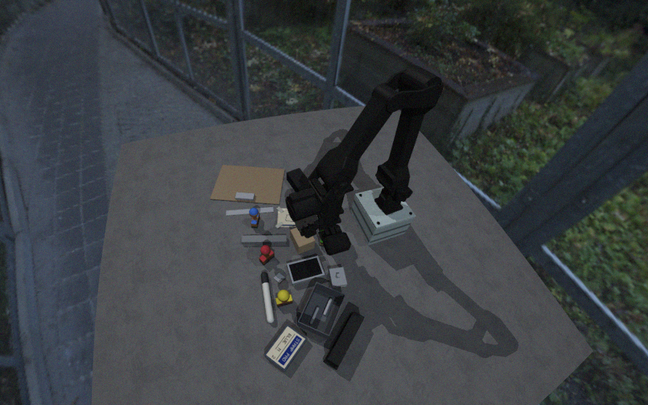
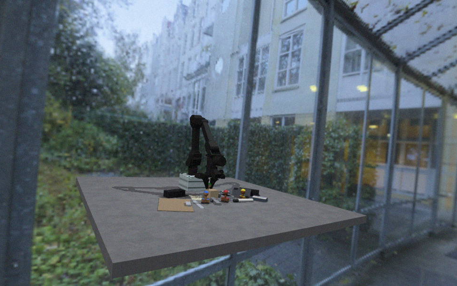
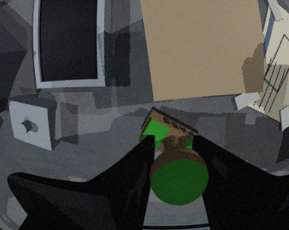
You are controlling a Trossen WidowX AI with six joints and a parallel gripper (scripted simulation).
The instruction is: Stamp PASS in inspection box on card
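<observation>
My gripper tip is now 80 mm short of the ink pad, 70 mm to the right of it and 30 mm above it. From my gripper tip the other things lie so: white block (120 mm to the left, 10 mm below, 10 mm ahead); green-knobbed stamp (right at my gripper tip); tan box (60 mm ahead, 20 mm to the right, 10 mm below).
</observation>
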